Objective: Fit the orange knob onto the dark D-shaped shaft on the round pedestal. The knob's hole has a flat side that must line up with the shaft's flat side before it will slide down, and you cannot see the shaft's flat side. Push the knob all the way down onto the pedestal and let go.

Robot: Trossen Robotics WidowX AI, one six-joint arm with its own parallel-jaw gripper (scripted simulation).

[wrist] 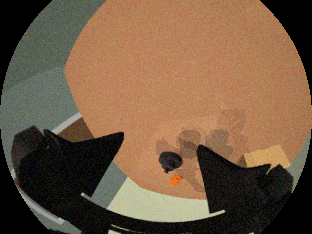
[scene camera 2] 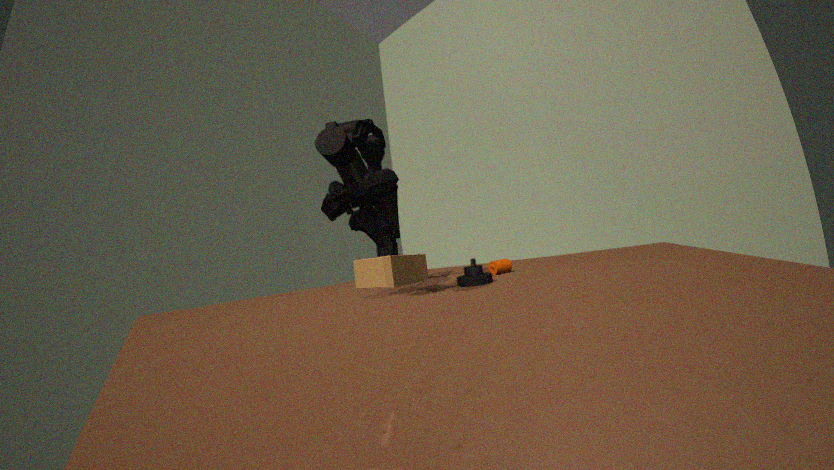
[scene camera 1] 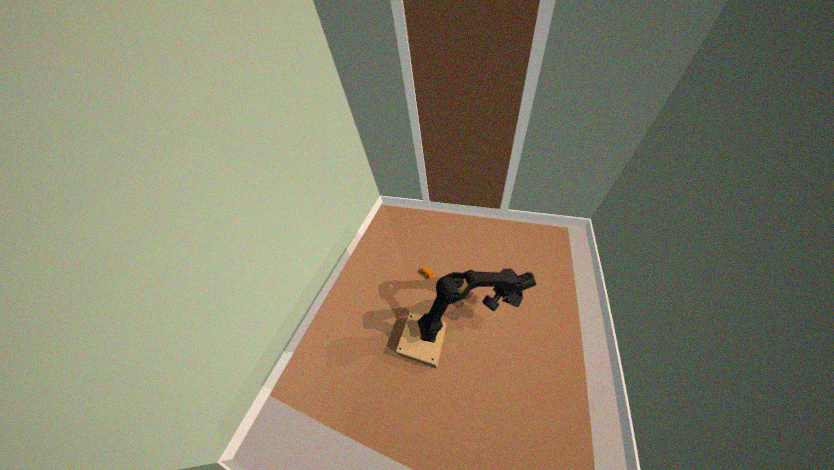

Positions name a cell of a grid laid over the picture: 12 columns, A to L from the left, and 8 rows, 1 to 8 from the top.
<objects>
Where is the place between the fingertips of the gripper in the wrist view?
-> G5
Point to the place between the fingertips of the gripper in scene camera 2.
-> F5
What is the gripper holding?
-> Nothing.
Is the gripper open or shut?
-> Open.
</objects>
